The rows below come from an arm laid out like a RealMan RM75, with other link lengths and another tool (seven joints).
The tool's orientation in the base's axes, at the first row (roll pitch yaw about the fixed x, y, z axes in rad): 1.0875, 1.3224, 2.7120
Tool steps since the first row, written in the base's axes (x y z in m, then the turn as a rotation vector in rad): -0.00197, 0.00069, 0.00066, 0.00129, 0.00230, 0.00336; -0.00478, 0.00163, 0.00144, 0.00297, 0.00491, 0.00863; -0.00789, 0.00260, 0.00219, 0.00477, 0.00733, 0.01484; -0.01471, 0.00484, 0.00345, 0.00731, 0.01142, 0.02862; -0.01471, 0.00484, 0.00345, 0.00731, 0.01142, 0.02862; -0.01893, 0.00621, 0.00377, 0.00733, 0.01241, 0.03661; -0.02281, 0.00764, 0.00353, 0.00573, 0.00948, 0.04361; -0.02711, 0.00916, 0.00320, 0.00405, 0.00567, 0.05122; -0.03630, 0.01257, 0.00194, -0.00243, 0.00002, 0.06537; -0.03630, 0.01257, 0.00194, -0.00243, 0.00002, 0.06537; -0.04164, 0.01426, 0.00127, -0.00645, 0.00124, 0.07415
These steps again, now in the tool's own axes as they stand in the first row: -0.00013, 0.00202, 0.00084, -0.00331, -0.00067, 0.00261; -0.00016, 0.00486, 0.00198, -0.00853, -0.00133, 0.00574; -0.00009, 0.00799, 0.00315, -0.01470, -0.00189, 0.00878; 0.00044, 0.01476, 0.00580, -0.02821, -0.00163, 0.01431; 0.00044, 0.01476, 0.00580, -0.02821, -0.00163, 0.01431; 0.00121, 0.01885, 0.00737, -0.03585, 0.00002, 0.01620; 0.00246, 0.02249, 0.00892, -0.04258, 0.00330, 0.01416; 0.00390, 0.02650, 0.01056, -0.04997, 0.00684, 0.01131; 0.00752, 0.03496, 0.01418, -0.06282, 0.01660, 0.00759; 0.00752, 0.03496, 0.01418, -0.06282, 0.01660, 0.00759; 0.00954, 0.03990, 0.01600, -0.07031, 0.02234, 0.00996
